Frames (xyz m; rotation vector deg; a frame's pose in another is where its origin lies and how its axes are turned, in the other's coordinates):
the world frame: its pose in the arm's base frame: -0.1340 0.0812 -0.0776 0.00 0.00 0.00
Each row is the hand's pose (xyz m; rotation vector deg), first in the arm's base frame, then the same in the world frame.
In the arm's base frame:
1: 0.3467 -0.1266 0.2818 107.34 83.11 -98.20
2: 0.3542 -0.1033 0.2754 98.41 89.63 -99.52
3: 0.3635 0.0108 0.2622 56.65 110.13 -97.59
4: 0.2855 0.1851 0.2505 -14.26 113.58 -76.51
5: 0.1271 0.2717 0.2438 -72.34 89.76 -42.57
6: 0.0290 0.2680 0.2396 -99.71 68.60 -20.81
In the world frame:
1: 0.4807 -0.2078 0.3594 107.34 83.11 -98.20
2: 0.4882 -0.1845 0.3530 98.41 89.63 -99.52
3: 0.4975 -0.0704 0.3398 56.65 110.13 -97.59
4: 0.4195 0.1039 0.3281 -14.26 113.58 -76.51
5: 0.2611 0.1905 0.3214 -72.34 89.76 -42.57
6: 0.1630 0.1868 0.3172 -99.71 68.60 -20.81

